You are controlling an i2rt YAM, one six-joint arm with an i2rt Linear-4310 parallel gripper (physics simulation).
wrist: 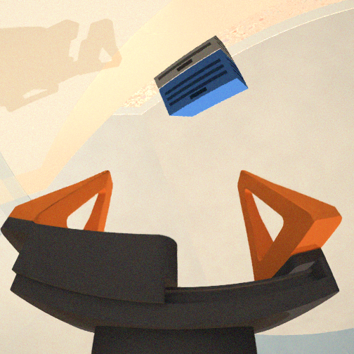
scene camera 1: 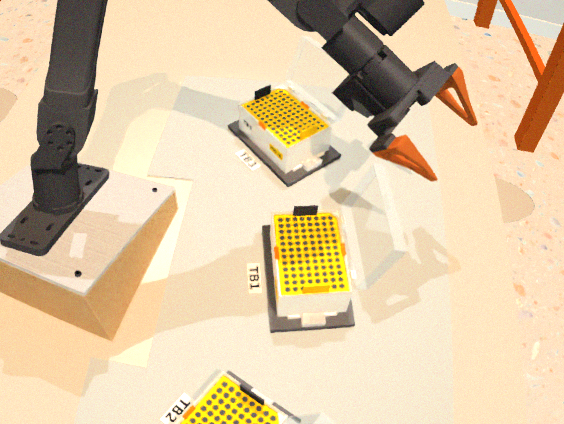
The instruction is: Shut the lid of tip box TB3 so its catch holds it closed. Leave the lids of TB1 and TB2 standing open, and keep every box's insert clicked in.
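Seen in the pictures: gripper, between the fingertips: (scene camera 1: 455, 151); arm's base, origin of its link: (scene camera 1: 58, 207).
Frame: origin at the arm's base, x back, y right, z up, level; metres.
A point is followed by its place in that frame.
Tip box TB3 (scene camera 1: 285, 125) {x -0.258, y -0.232, z -0.025 m} stands at the back with its clear lid (scene camera 1: 312, 65) {x -0.281, y -0.328, z 0.024 m} standing open on its right side; the arm hides part of that lid. Its yellow insert sits in the box. Tip box TB1 (scene camera 1: 311, 260) {x -0.331, y -0.011, z -0.025 m} stands in the middle with its clear lid (scene camera 1: 377, 225) {x -0.399, y -0.042, z 0.024 m} open to the right. Tip box TB2 (scene camera 1: 230, 402) {x -0.277, y 0.182, z -0.025 m} shows in part at the bottom edge, with a bit of its clear lid. My gripper (scene camera 1: 456, 151) {x -0.483, y -0.134, z 0.076 m} (wrist: 174, 177) is open and empty, up in the air to the right of TB3. No tip box shows in the wrist view.
The wooden block (scene camera 1: 135, 270) {x -0.118, y 0.036, z -0.052 m} under the arm's base stands at the left. An orange frame post (scene camera 1: 542, 95) stands at the right, beyond the table's edge. A blue and grey box (wrist: 202, 80) shows past the fingers in the wrist view.
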